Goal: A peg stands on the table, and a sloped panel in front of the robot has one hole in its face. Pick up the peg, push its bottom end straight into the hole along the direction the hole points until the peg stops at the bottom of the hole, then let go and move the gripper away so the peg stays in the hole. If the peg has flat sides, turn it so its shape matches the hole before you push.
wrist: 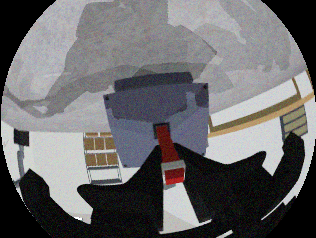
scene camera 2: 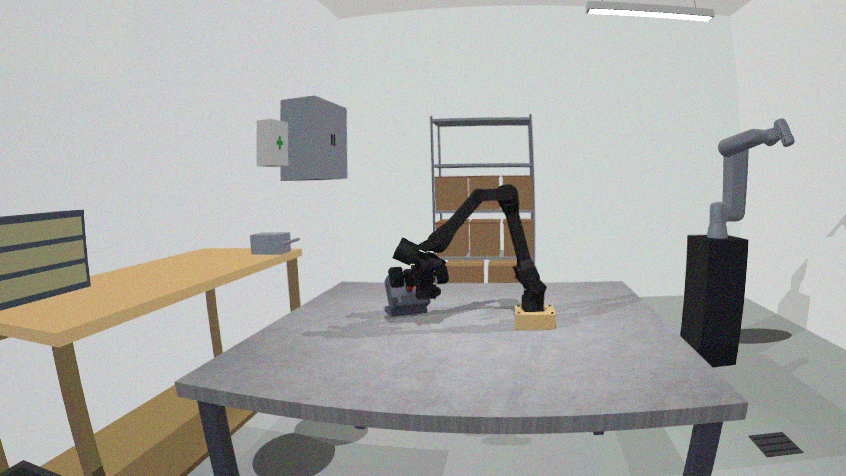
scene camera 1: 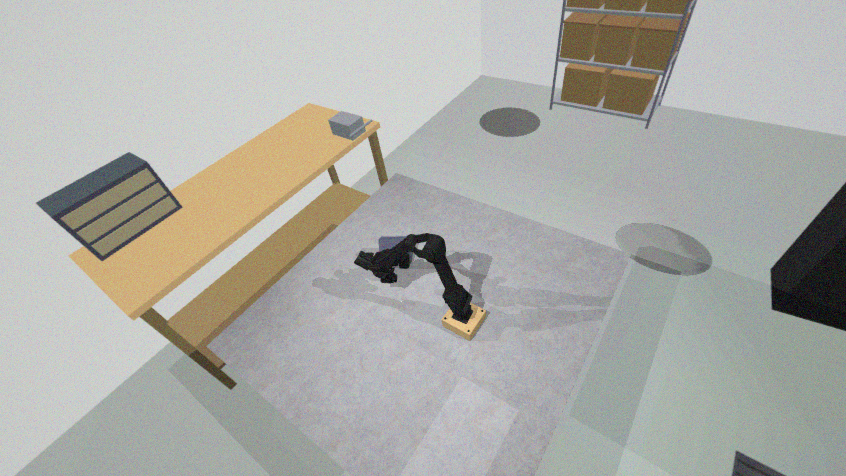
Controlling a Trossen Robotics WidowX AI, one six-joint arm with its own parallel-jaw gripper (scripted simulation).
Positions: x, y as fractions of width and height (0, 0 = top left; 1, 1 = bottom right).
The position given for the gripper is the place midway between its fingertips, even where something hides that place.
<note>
The gripper (scene camera 2: 0.49, 0.60) holds a red peg (wrist: 0.55, 0.72). Also in view: a sloped panel (wrist: 0.42, 0.48).
The gripper is seen too in the wrist view (wrist: 0.53, 0.62).
</note>
